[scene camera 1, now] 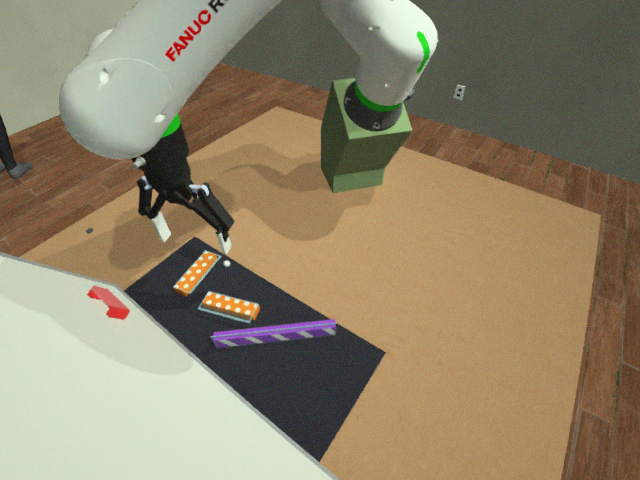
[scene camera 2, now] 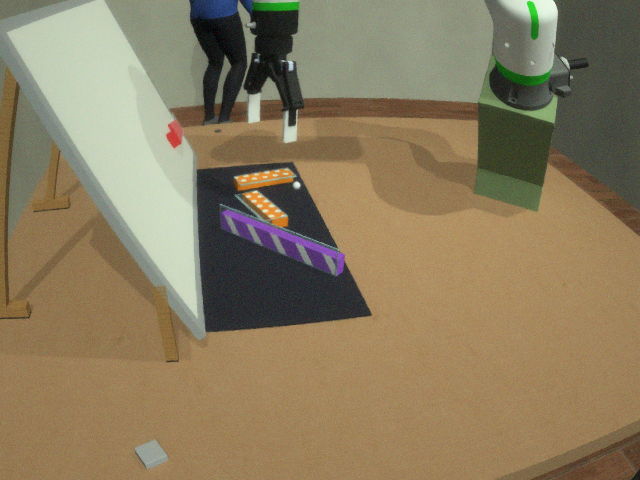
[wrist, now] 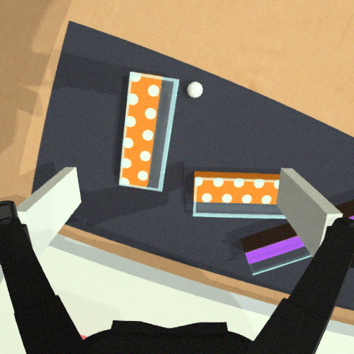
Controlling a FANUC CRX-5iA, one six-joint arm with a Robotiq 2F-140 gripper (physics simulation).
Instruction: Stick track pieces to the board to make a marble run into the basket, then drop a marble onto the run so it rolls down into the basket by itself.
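Places are measured from the arm's base along level axes (x left, y back, z up), in millimetres.
Pixels of known places: gripper, fingertip midpoint: (scene camera 1: pixel 196 243) (scene camera 2: pixel 270 131); arm's base, origin of the base link: (scene camera 1: pixel 372 105) (scene camera 2: pixel 521 86).
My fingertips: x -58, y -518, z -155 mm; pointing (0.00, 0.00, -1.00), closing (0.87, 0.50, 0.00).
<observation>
For each thing: its top centre in the pictures, then the offset to it from my fingertips. "*": a spot on its surface instead. Level surfaces: height alone.
- dark mat, its level: dz -138 mm
- long purple striped track piece, surface spot: (scene camera 2: pixel 279 240) (scene camera 1: pixel 281 335) * dx +243, dy +17, dz -113 mm
- white marble, middle of its top: (scene camera 2: pixel 296 181) (scene camera 1: pixel 225 261) dx -15, dy +58, dz -122 mm
- tilted white board, surface spot: (scene camera 1: pixel 103 413) * dx +298, dy -249, dz +153 mm
- red U-shaped piece, surface spot: (scene camera 2: pixel 175 135) (scene camera 1: pixel 119 309) * dx +60, dy -189, dz +18 mm
- grey square tile, middle of its top: (scene camera 2: pixel 150 451) dx +701, dy -149, dz -129 mm
- small dark disc, middle of its top: (scene camera 2: pixel 218 130) (scene camera 1: pixel 89 230) dx -421, dy -148, dz -138 mm
My gripper (scene camera 1: pixel 194 243) (scene camera 2: pixel 271 130) (wrist: pixel 177 185) is open and empty, in the air above the dark mat's far end. On the dark mat (scene camera 1: pixel 258 392) (scene camera 2: pixel 268 304) (wrist: pixel 75 125) lie two orange white-dotted track pieces: one (scene camera 1: pixel 196 272) (scene camera 2: pixel 264 177) (wrist: pixel 139 131) at the far end, the other (scene camera 1: pixel 229 305) (scene camera 2: pixel 263 206) (wrist: pixel 237 192) nearer the purple one. A long purple striped track piece (scene camera 1: pixel 273 333) (scene camera 2: pixel 279 240) (wrist: pixel 275 251) lies beyond, partly hidden by a finger in the wrist view. The white marble (scene camera 1: pixel 226 263) (scene camera 2: pixel 296 184) (wrist: pixel 195 89) rests beside the first orange piece. The tilted white board (scene camera 1: pixel 103 413) (scene camera 2: pixel 103 103) (wrist: pixel 125 300) bears a red U-shaped piece (scene camera 1: pixel 111 301) (scene camera 2: pixel 175 135). I cannot identify a basket.
The robot's green pedestal (scene camera 1: pixel 361 149) (scene camera 2: pixel 511 149) stands behind the mat. Wooden legs (scene camera 2: pixel 166 325) support the board. A grey square tile (scene camera 2: pixel 151 453) lies in front. A small dark disc (scene camera 1: pixel 89 230) (scene camera 2: pixel 217 130) lies at the back. A person (scene camera 2: pixel 217 62) stands behind.
</observation>
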